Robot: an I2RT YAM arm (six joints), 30 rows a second.
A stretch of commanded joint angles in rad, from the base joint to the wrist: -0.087, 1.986, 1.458, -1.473, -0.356, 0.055; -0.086, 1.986, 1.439, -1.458, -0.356, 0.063; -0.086, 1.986, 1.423, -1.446, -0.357, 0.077; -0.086, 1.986, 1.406, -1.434, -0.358, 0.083; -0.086, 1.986, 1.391, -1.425, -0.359, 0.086; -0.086, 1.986, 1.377, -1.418, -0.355, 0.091; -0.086, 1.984, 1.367, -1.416, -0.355, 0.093; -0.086, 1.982, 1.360, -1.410, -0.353, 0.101; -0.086, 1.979, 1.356, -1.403, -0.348, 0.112; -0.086, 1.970, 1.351, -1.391, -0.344, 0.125; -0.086, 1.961, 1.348, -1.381, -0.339, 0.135; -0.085, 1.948, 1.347, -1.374, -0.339, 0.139; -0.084, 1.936, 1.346, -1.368, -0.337, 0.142; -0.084, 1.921, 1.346, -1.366, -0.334, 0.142; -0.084, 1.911, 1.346, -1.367, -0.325, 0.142; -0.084, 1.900, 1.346, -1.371, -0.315, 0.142; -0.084, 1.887, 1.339, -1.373, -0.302, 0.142; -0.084, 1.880, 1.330, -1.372, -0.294, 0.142; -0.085, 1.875, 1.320, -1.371, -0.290, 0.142; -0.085, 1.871, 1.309, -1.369, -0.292, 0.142
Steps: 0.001, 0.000, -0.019, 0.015, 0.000, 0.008; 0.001, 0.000, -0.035, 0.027, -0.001, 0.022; 0.001, 0.000, -0.052, 0.039, -0.002, 0.028; 0.001, 0.000, -0.067, 0.048, -0.003, 0.031; 0.001, 0.000, -0.081, 0.055, 0.001, 0.036; 0.001, -0.002, -0.091, 0.057, 0.001, 0.038; 0.001, -0.004, -0.098, 0.063, 0.003, 0.046; 0.001, -0.007, -0.102, 0.070, 0.008, 0.057; 0.001, -0.016, -0.107, 0.082, 0.012, 0.070; 0.001, -0.025, -0.110, 0.092, 0.017, 0.080; 0.002, -0.038, -0.111, 0.099, 0.017, 0.084; 0.003, -0.050, -0.112, 0.105, 0.019, 0.087; 0.003, -0.065, -0.112, 0.107, 0.022, 0.087; 0.003, -0.075, -0.112, 0.106, 0.031, 0.087; 0.003, -0.086, -0.112, 0.102, 0.041, 0.087; 0.003, -0.099, -0.119, 0.100, 0.054, 0.087; 0.003, -0.106, -0.128, 0.101, 0.062, 0.087; 0.002, -0.111, -0.138, 0.102, 0.066, 0.087; 0.002, -0.115, -0.149, 0.104, 0.064, 0.087
